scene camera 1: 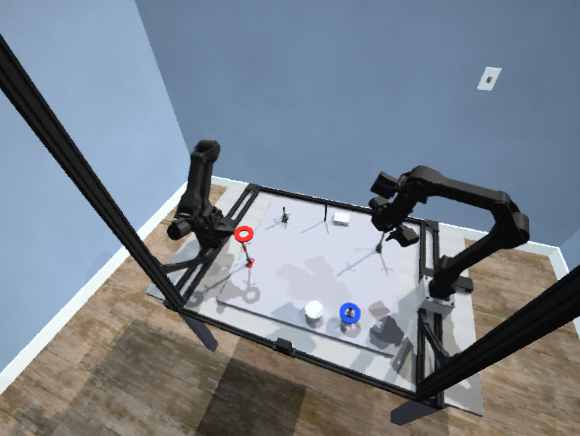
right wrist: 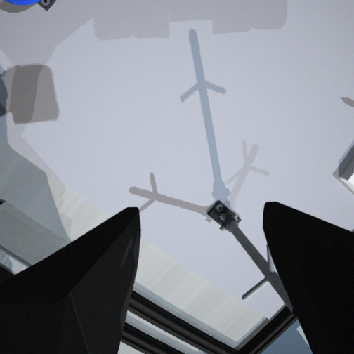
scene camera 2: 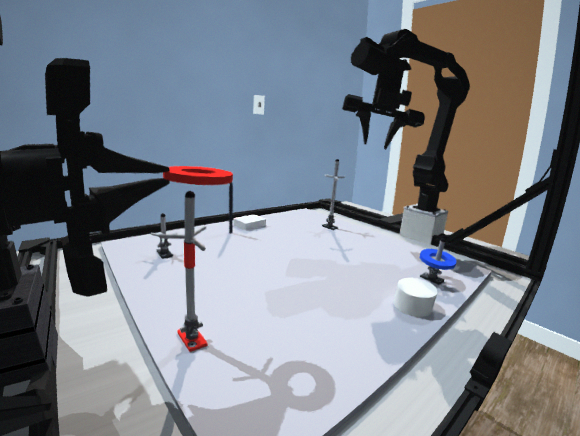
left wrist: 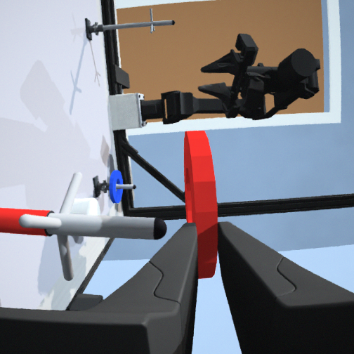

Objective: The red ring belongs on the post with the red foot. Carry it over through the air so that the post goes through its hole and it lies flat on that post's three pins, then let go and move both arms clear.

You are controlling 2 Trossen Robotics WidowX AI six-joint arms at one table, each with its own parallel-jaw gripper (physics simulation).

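Places are measured from the left arm's base along level axes (x right, y down, z ahead), in metres.
Pixels of known places: left gripper, between the fingertips: (scene camera 1: 235,231) (scene camera 2: 168,174); right gripper, between the fingertips: (scene camera 1: 382,235) (scene camera 2: 375,146); right arm's base, origin of its link: (scene camera 1: 439,290) (scene camera 2: 426,208).
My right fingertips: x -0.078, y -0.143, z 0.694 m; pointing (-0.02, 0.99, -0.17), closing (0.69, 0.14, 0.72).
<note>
For each thing: its top centre in the pictures, then the offset to it from my right fingertips. "pt": a spot on its surface instead.
- red ring, centre of its top: (scene camera 2: 198,168) (scene camera 1: 243,232) dx +0.140, dy +0.024, dz -0.466 m
- post with the red foot, a spot on its surface: (scene camera 2: 190,215) pt dx +0.151, dy +0.069, dz -0.479 m
- blue ring, centre of its top: (scene camera 2: 438,255) (scene camera 1: 350,312) dx +0.215, dy +0.186, dz -0.036 m
- white cylinder, centre of its top: (scene camera 2: 417,287) (scene camera 1: 314,309) dx +0.241, dy +0.204, dz -0.156 m
- tall post, a spot on its surface: (scene camera 2: 334,192) pt dx -0.129, dy +0.136, dz +0.011 m
- short post, a spot on its surface: (scene camera 2: 163,240) pt dx -0.132, dy +0.198, dz -0.447 m
- thin black rod, centre of its top: (scene camera 2: 231,178) dx -0.219, dy +0.099, dz -0.255 m
- white block, centre of its top: (scene camera 2: 250,218) (scene camera 1: 341,217) dx -0.250, dy +0.219, dz -0.182 m
The red ring (scene camera 1: 244,240) (scene camera 2: 200,179) (left wrist: 205,190) is in the air, roughly level, its rim between the fingertips of my left gripper (scene camera 2: 167,176) (left wrist: 206,233), which is shut on it. The post with the red foot (scene camera 1: 247,253) (scene camera 2: 190,215) (left wrist: 110,226) stands upright; its dark tip is below the ring, with a gap, and not in the hole. In the left wrist view the tip lies lower in the picture than the ring's hole. The post's three pins stick out bare below its tip. My right gripper (scene camera 2: 376,145) (left wrist: 199,79) (right wrist: 201,216) is open and empty, high above the table.
A blue ring (scene camera 1: 342,319) (scene camera 2: 428,261) (left wrist: 112,192) is on a short post beside a white cylinder (scene camera 1: 313,311) (scene camera 2: 415,298). A tall post (scene camera 2: 334,192) (left wrist: 130,25), a short post (scene camera 2: 163,240), a thin black rod (scene camera 2: 231,207) and a white block (scene camera 1: 341,218) (scene camera 2: 250,222) stand farther back.
</note>
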